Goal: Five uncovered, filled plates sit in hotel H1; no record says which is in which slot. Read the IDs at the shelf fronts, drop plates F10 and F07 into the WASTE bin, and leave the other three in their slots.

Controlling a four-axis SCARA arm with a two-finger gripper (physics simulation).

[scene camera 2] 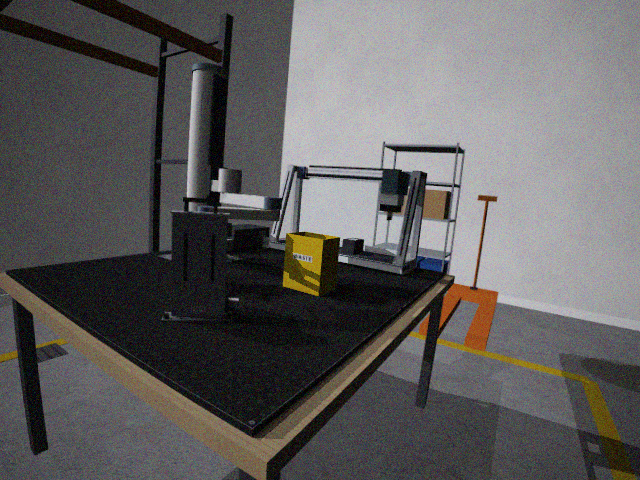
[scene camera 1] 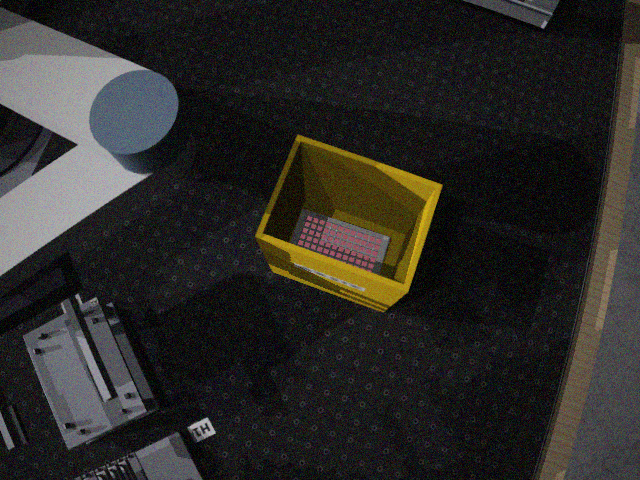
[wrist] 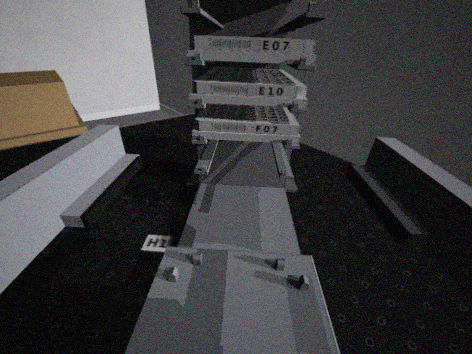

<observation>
In view: the gripper [scene camera 1: 62,423].
The gripper shows as well in the wrist view [wrist: 244,150].
</observation>
